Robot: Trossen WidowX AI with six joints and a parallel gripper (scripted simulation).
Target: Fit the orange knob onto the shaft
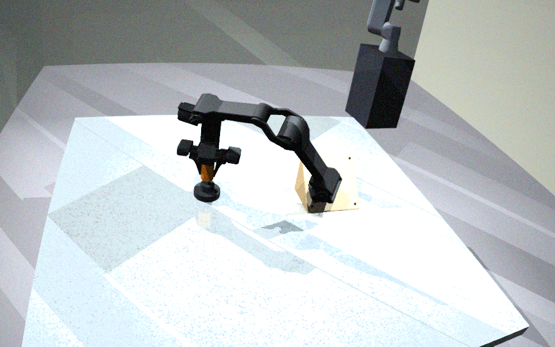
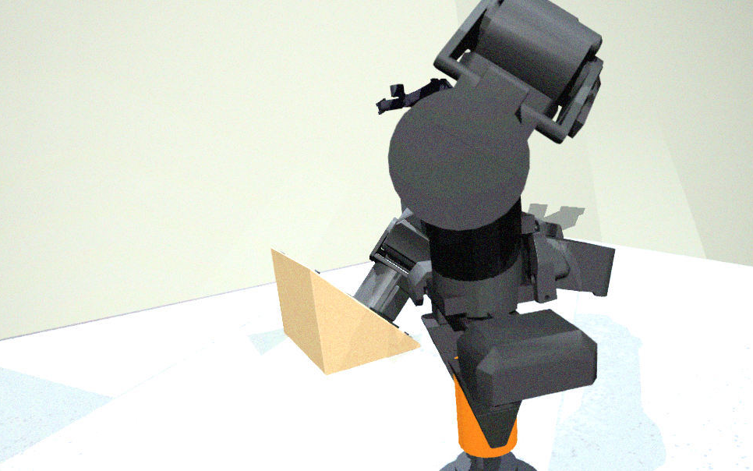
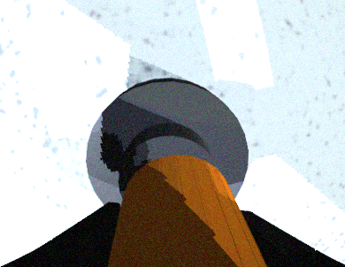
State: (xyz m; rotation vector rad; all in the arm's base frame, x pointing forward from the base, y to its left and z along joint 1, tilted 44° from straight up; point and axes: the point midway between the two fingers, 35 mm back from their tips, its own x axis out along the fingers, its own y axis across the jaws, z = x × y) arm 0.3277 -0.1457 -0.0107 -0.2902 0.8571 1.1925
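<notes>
Right now the orange knob is 20 mm above my gripper tip. Also, from my gripper tip: round dark pedestal (40 mm below).
</notes>
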